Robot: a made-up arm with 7 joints.
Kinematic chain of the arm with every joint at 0, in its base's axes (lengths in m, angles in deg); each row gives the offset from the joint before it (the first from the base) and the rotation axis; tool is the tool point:
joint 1: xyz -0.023 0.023 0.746 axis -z
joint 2: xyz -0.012 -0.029 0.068 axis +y
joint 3: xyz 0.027 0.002 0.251 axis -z
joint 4: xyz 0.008 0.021 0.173 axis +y
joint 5: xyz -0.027 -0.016 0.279 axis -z
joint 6: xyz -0.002 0 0.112 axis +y
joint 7: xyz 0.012 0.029 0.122 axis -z
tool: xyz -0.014 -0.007 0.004
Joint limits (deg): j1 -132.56..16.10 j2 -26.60..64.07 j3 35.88..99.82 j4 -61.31..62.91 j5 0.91..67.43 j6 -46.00..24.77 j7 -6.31..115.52
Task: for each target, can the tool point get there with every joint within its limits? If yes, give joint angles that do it. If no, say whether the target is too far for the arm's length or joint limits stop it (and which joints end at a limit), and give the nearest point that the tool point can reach.
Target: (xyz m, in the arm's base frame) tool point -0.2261 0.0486 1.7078
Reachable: yes | joints -118.74 4.04 89.51 -18.61 12.67 -6.65 49.66
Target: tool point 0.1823 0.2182 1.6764
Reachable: yes | joints -120.03 -8.18 57.49 31.74 41.89 15.07 98.52
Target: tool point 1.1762 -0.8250 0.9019
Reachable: no: too far | nearest point 0.7335 -0.4504 0.9377 | short by 0.581 m
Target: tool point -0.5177 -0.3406 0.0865
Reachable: no: joint limits stop it (at a limit: joint 1, joint 2, joint 3, joint 4, joint 6) | nearest point -0.7096 0.1472 0.9108 | short by 0.977 m
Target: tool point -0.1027 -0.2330 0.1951
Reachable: no: joint limits stop it (at a limit: joint 1, joint 2, joint 3, joint 4, joint 6, joint 7) | nearest point 0.5868 -0.4591 0.7018 | short by 0.885 m
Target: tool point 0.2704 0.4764 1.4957
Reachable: yes | joints -107.36 21.92 90.71 51.16 59.52 -17.81 9.00
